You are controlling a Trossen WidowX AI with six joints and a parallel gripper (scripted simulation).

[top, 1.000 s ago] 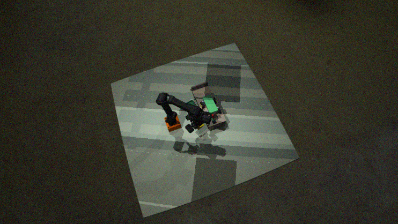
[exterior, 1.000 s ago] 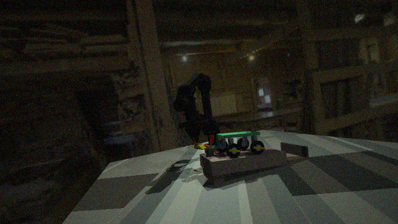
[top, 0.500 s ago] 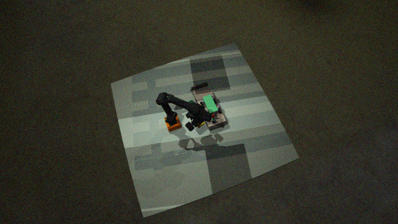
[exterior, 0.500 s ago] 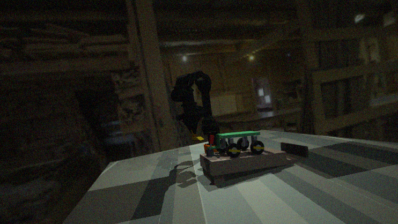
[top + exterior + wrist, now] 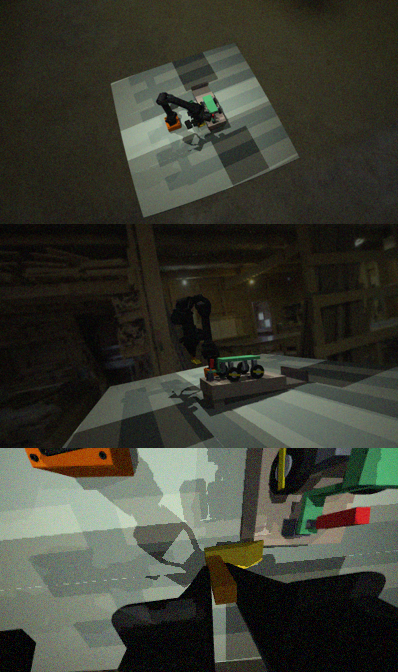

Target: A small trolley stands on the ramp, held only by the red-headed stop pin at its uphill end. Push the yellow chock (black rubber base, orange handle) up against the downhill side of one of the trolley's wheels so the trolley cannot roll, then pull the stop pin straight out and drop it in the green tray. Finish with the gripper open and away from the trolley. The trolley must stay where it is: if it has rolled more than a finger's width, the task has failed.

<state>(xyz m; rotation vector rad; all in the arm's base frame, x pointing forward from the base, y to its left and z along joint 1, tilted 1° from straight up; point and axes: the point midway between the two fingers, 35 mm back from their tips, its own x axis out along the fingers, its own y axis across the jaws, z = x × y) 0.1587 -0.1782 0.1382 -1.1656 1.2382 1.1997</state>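
My gripper tip is now 2 cm short of the yellow chock and 1 cm above it. The rest, counted from my gripper tip: ramp 17 cm ahead, 13 cm to the left, 13 cm below; then trolley 17 cm ahead, 12 cm to the left, 6 cm below; then red-headed stop pin 13 cm ahead, 1 cm to the left, 4 cm below.
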